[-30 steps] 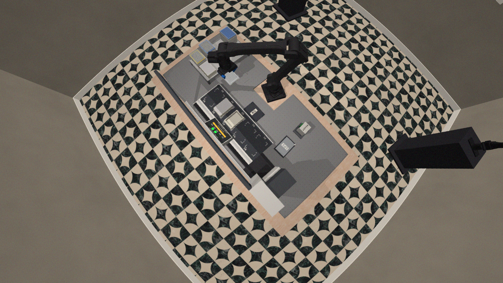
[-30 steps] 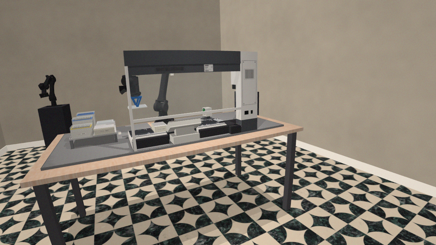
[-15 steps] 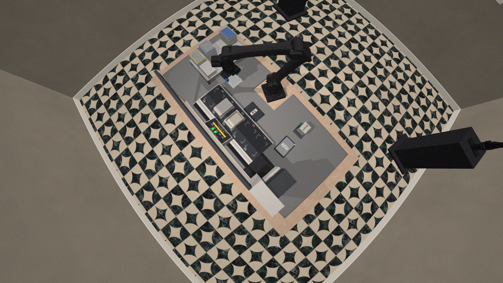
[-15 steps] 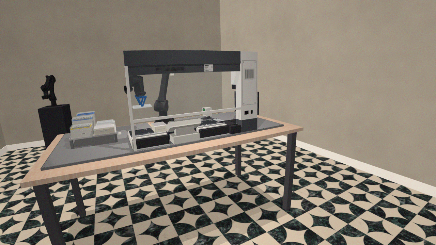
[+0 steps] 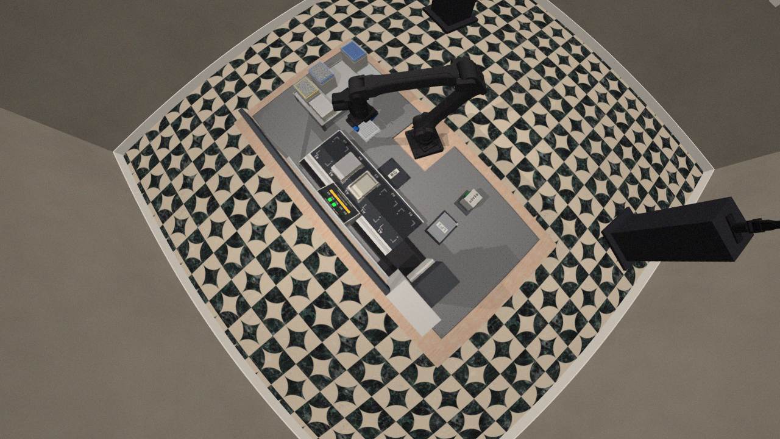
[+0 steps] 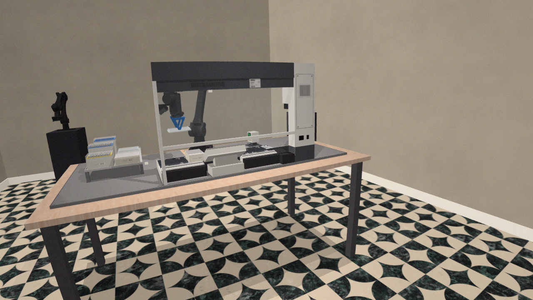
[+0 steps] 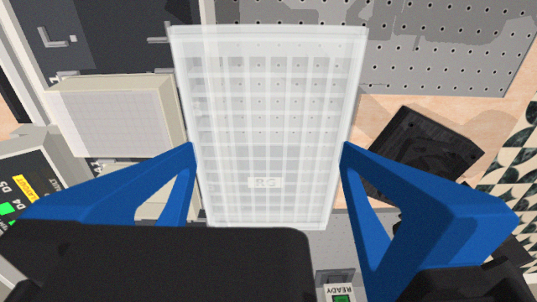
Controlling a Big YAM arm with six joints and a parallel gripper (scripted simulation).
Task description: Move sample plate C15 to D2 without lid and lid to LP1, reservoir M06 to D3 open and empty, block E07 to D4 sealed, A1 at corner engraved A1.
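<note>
Right now the regrip nest RG is 210 mm to the left of my hand, 210 mm below it and 30 mm behind it. The rest, counted from my hand: white block: 290 mm to the right, 130 mm below, 100 mm ahead; shelf label: 210 mm to the right, 210 mm below, 80 mm behind; cream one-well reservoir: 200 mm to the left, 150 mm below, 140 mm ahead.
</note>
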